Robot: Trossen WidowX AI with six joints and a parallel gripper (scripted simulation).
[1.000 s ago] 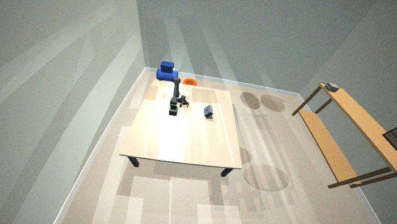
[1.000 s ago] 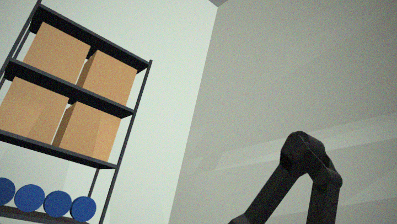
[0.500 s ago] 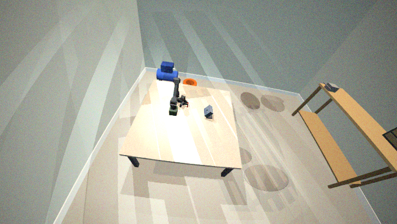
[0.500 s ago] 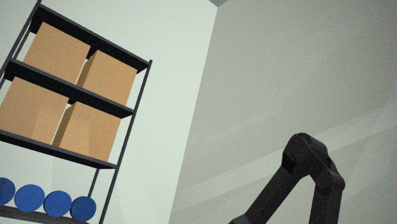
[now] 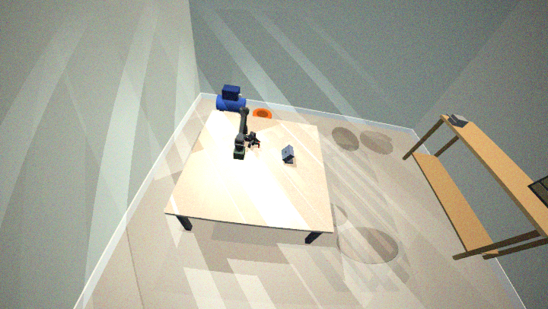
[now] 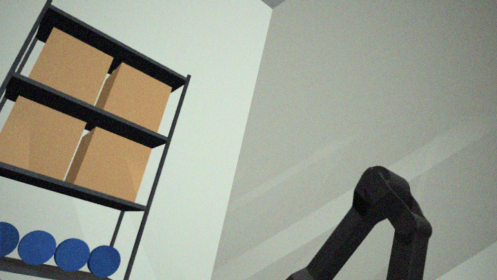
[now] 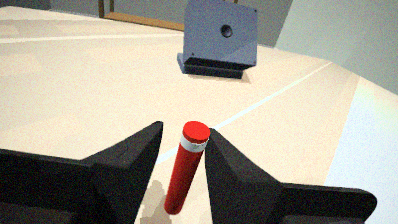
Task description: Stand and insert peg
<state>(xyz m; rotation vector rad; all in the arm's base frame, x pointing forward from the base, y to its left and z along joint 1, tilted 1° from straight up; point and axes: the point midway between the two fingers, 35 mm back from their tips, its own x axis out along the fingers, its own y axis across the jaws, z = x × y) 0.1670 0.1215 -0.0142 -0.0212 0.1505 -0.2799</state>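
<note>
Now: the red peg 10 mm behind my gripper tip and 10 mm below it. From my gripper tip the other things lie so: grey sloped panel: 260 mm ahead, 130 mm to the right, 10 mm above.
</note>
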